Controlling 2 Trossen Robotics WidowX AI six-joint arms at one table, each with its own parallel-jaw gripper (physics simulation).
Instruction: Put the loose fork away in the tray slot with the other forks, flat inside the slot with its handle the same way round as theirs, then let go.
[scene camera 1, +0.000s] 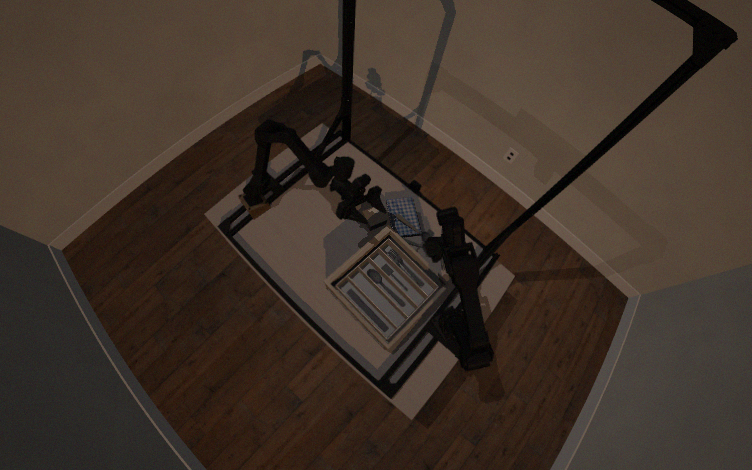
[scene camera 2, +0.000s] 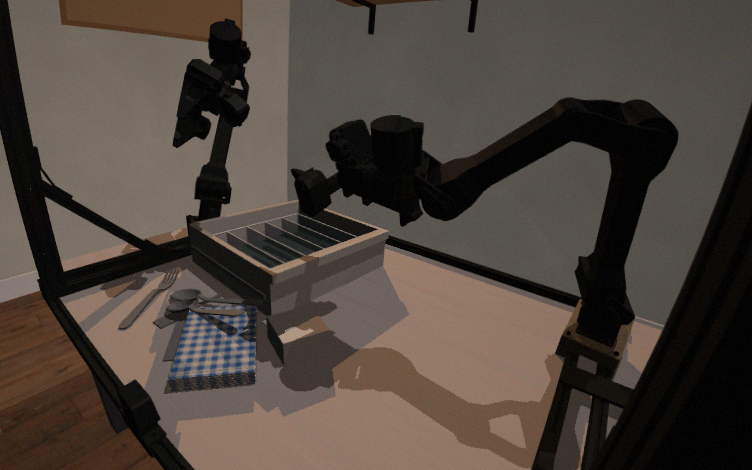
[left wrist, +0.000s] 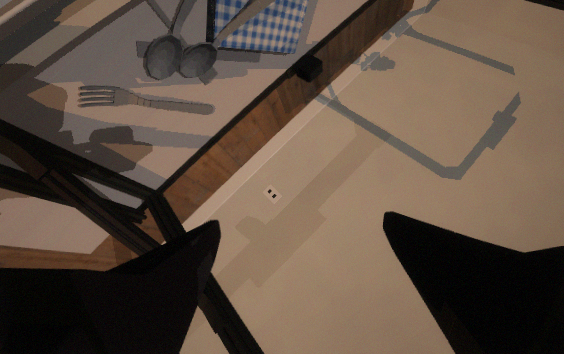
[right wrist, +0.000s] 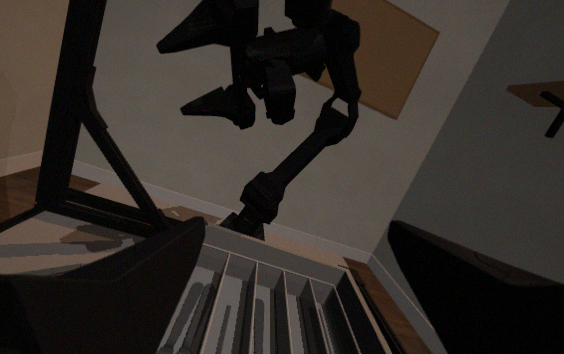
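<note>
The loose fork (scene camera 2: 149, 299) (left wrist: 150, 101) lies on the table beyond the spoons; in scene camera 2 its tines point up and right, toward the tray side. It does not show clearly in scene camera 1. The divided tray (scene camera 1: 354, 330) (scene camera 2: 331, 249) holds forks (scene camera 1: 405, 267) in an end slot, tines toward the picture's upper left, handles lower right. My left gripper (left wrist: 301, 224) (right wrist: 171, 85) is open and empty, high above the table near the fork's side of the tray. My right gripper (scene camera 1: 380, 222) (right wrist: 297, 227) is open and empty above the tray's near edge, by the block.
Two spoons (scene camera 2: 184, 295) (left wrist: 162, 57) lie between the loose fork and a folded blue checked napkin (scene camera 1: 403, 212) (scene camera 2: 213, 349) (left wrist: 282, 25). A utensil handle lies across the napkin. A pale block (scene camera 1: 372, 211) (scene camera 2: 305, 339) stands beside the napkin. Dark frame posts rise at the table's edges.
</note>
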